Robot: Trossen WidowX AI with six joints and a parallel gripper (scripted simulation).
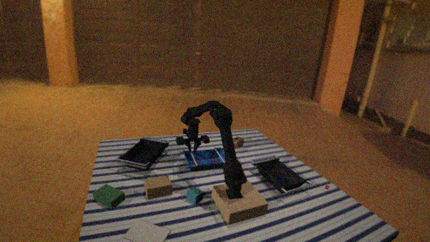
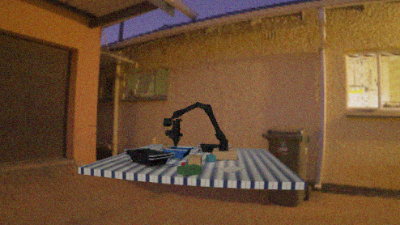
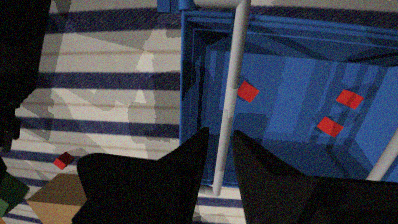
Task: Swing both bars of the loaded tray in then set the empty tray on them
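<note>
Right now the dark tray is 48 cm to the right of my gripper tip, 19 cm behind it and 4 cm below it. From my gripper tip the other things lie so: teal cube: 30 cm behind, 7 cm below, 1 cm to the left; red block: 36 cm ahead, 8 cm below, 7 cm to the right; tan block: 23 cm behind, 19 cm to the left, 6 cm below.
</note>
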